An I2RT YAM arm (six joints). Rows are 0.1 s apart.
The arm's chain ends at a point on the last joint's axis. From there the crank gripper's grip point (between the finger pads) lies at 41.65 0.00 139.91 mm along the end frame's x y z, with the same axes.
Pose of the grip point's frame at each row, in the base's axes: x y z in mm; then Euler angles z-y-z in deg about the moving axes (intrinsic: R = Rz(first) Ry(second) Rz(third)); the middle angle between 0 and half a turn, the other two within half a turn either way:
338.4 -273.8 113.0 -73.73 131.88 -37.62
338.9 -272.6 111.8 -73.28 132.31 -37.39
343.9 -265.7 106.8 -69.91 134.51 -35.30
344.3 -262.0 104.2 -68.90 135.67 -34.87
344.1 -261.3 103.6 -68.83 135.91 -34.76
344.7 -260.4 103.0 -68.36 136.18 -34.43
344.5 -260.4 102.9 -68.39 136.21 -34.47
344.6 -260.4 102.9 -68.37 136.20 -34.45
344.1 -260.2 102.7 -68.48 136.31 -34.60
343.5 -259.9 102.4 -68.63 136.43 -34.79
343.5 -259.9 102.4 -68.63 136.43 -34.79
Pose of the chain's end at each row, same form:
339.8 -187.8 231.0 -73.73 131.88 -37.62
339.8 -187.6 230.5 -73.28 132.31 -37.39
340.4 -186.1 229.1 -69.91 134.51 -35.30
340.1 -185.0 228.2 -68.90 135.67 -34.87
340.0 -184.9 227.9 -68.83 135.91 -34.76
340.0 -184.7 227.7 -68.36 136.18 -34.43
339.9 -184.7 227.7 -68.39 136.21 -34.47
339.9 -184.7 227.7 -68.37 136.20 -34.45
339.7 -184.7 227.5 -68.48 136.31 -34.60
339.5 -184.5 227.3 -68.63 136.43 -34.79
339.5 -184.5 227.3 -68.63 136.43 -34.79

